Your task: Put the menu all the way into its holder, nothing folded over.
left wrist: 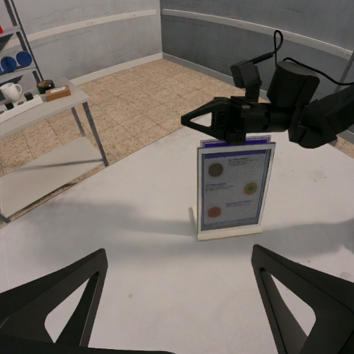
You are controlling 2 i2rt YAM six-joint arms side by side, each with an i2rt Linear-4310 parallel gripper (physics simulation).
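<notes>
The menu [257,140] stands upright in its holder [230,233], which has a cream base and a thin-edged clear panel. The menu's blue top edge sticks up slightly above the front panel; its printed sheet with round pictures shows through the panel. No fold shows, though part of the top edge is hidden behind the right gripper. My right gripper [180,120] is shut and empty, pointing left just above the menu's top edge; whether it touches the menu is unclear. My left gripper [178,255] is wide open and empty, in front of the holder.
The holder stands on a white table [130,215]. A side table [57,107] at the upper left carries a white mug [11,92], a brown box [58,93] and a dark round container [45,86]. A shelf with blue round items stands behind it. The right arm extends from the right edge.
</notes>
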